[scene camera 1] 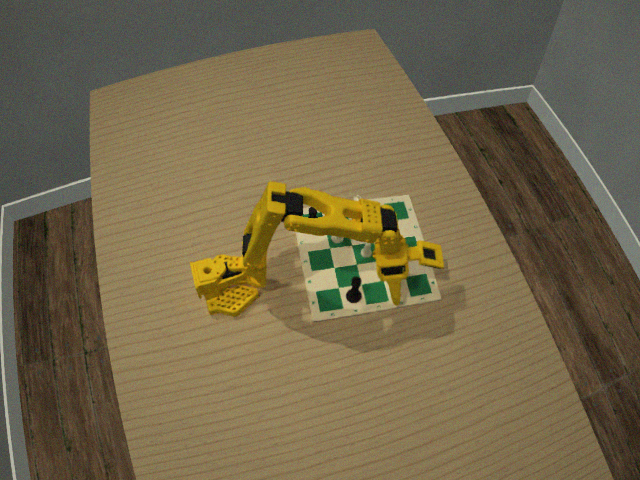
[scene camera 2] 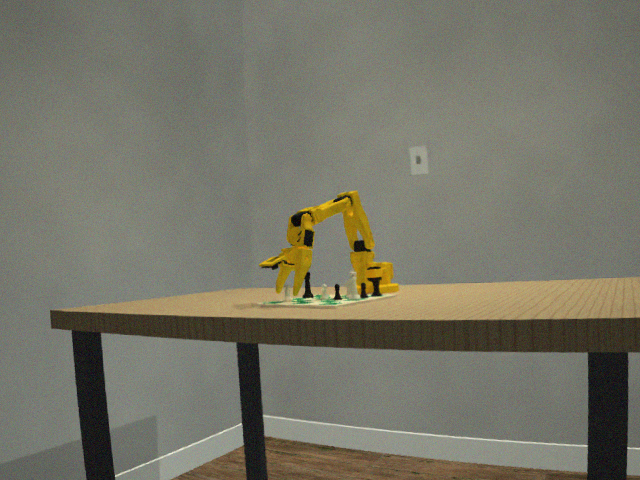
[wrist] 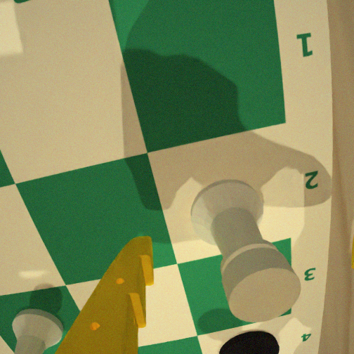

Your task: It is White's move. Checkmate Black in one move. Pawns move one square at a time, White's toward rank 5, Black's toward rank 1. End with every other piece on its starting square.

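Places are measured from the arm's base along level axes (x back, y left, z down), in millimetres.
Pixels of known places: hand at its tool point: (scene camera 1: 394, 272) (scene camera 2: 294, 293); arm's base at its link origin: (scene camera 1: 239, 284).
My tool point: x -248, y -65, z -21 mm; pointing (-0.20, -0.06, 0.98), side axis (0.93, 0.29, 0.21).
Observation:
For each thing: its top centre in the pictures, then the offset to it from my tool point. "spot": a spot on its surface instead.
- black king at its top centre: (scene camera 1: 357, 278) (scene camera 2: 306, 269) dx +75, dy -13, dz -49 mm
- white pawn at its top centre: (scene camera 1: 368, 243) (scene camera 2: 323, 284) dx +27, dy +57, dz -17 mm
- chessboard at a spot on its surface: (scene camera 1: 311, 313) spot: dx +150, dy -22, dz +15 mm
- black piece at its top centre: (scene camera 1: 312, 210) (scene camera 2: 375, 280) dx +95, dy +146, dz -18 mm
- tall white piece at its top centre: (scene camera 2: 353, 268) dx +20, dy +132, dz -49 mm
- black piece with a wide top, surface spot: (scene camera 2: 375, 287) spot: dx +90, dy +147, dz -4 mm
A white rook (scene camera 1: 402, 299) (scene camera 2: 287, 293) (wrist: 262, 292) stands upright on the light square A2. My gripper (scene camera 1: 399, 299) (scene camera 2: 288, 292) (wrist: 250, 245) is fully open, low around the rook. Its fixed jaw shows left of the rook in the wrist view, apart from it; the moving jaw is almost out of that picture. The black king (scene camera 1: 354, 291) (scene camera 2: 308, 286) (wrist: 249, 345) stands on A4. A white pawn (scene camera 1: 366, 251) (scene camera 2: 324, 291) (wrist: 37, 325) stands on C3. The chessboard (scene camera 1: 311, 313) (wrist: 316, 125) lies under the gripper, partly hidden by the arm.
Another white piece (scene camera 1: 337, 238) and a black piece (scene camera 1: 312, 212) stand farther along the board. In scene camera 2, a tall white piece (scene camera 2: 352, 286), two black pawns (scene camera 2: 337, 292) (scene camera 2: 363, 290) and a black piece with a wide top (scene camera 2: 375, 287) stand near the arm's base.

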